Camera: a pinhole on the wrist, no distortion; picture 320 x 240 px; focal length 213.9 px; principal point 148.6 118.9 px. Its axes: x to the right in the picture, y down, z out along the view. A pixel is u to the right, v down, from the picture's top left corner.
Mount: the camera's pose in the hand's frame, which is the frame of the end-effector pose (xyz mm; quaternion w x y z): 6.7 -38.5 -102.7 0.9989 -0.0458 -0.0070 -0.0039
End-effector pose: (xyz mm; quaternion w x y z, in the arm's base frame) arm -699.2 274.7 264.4 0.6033 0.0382 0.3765 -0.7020
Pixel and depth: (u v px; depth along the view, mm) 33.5 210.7 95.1
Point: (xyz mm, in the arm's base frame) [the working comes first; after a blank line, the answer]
In the camera's frame: -51.2 40.8 95.1

-682.2 319.2 273.2
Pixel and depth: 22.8 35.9 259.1
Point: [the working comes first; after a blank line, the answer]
In the camera's frame: -152.4 -100.5 259.1

-693.5 302.9 511.3
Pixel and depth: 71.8 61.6 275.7
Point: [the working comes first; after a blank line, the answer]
In the camera's frame: -99.0 -73.9 275.7

-677.6 251.0 481.4
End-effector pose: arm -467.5 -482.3 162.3 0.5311 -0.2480 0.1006 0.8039
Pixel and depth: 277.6 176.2 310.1
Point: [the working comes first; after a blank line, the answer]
In the camera's frame: 187.0 83.1 310.1

-650.1 -273.5 231.2
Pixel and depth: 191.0 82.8 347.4
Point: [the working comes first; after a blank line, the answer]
In the camera's frame: 68.9 -58.6 347.4

-503.1 -292.4 347.2
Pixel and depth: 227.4 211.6 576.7
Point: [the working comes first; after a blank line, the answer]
In the camera's frame: 212.5 249.9 576.7

-902.6 -227.4 414.8
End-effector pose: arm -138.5 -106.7 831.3 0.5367 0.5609 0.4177 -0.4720
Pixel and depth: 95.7 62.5 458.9
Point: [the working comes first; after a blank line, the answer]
In the camera's frame: -113.5 -121.0 458.9

-304.7 -456.0 926.6
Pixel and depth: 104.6 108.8 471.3
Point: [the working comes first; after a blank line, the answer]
In the camera's frame: -96.9 -22.3 471.3

-204.6 -467.7 930.5
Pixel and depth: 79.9 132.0 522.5
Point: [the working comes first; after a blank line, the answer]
In the camera's frame: -167.8 32.0 522.5

-165.1 -514.2 1013.3
